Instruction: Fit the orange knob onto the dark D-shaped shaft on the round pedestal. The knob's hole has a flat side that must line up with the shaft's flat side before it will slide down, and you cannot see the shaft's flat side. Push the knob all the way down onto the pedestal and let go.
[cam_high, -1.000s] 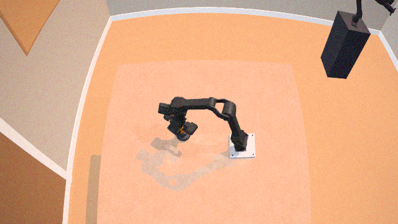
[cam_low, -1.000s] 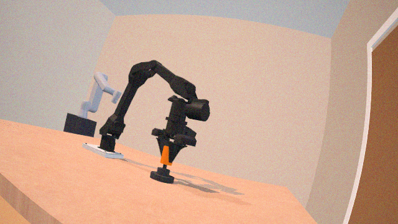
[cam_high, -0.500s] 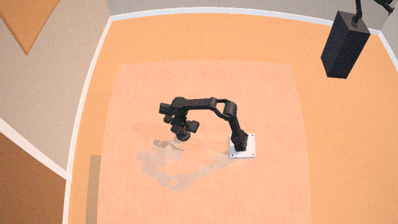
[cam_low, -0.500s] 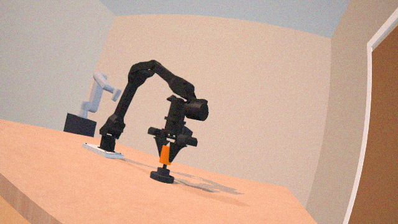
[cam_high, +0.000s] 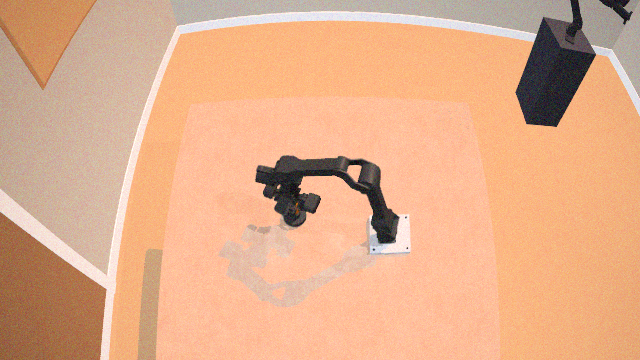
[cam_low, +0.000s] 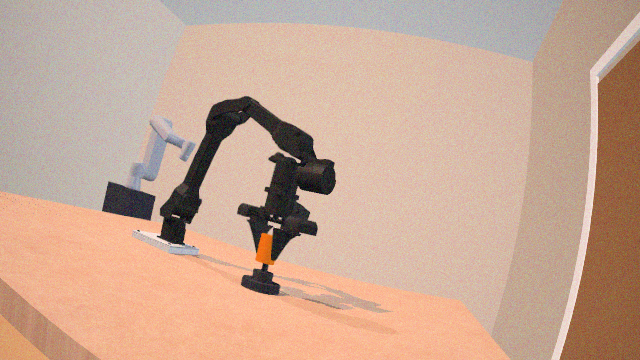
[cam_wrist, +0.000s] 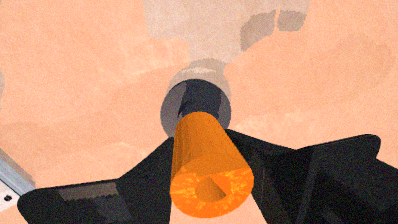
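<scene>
Now: gripper tip 40 mm above the round dark pedestal. The rest, counted from my gripper tip: orange knob: 20 mm above.
</scene>
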